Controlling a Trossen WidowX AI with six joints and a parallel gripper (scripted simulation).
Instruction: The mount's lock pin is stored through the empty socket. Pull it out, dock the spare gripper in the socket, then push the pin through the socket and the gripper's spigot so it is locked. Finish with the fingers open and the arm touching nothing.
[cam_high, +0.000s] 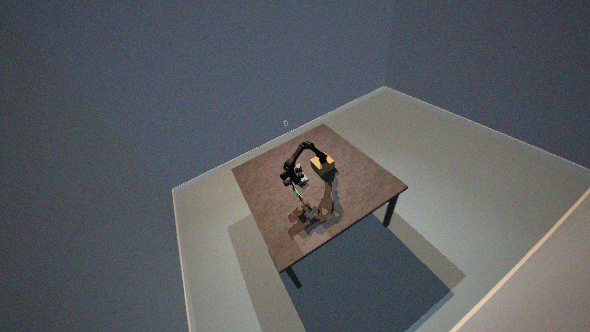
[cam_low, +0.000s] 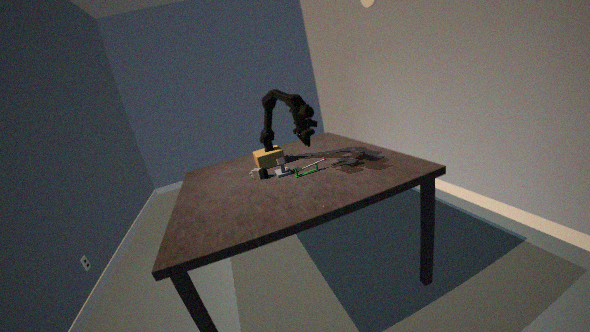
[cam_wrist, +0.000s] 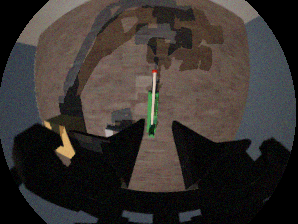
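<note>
Now: the green strip 13 cm below my gripper tip and 3 cm to the right of it. Round my gripper tip: grey post (16 cm to the right, 10 cm below, 10 cm behind); then spare gripper (30 cm to the right, 13 cm behind, 12 cm below).
</note>
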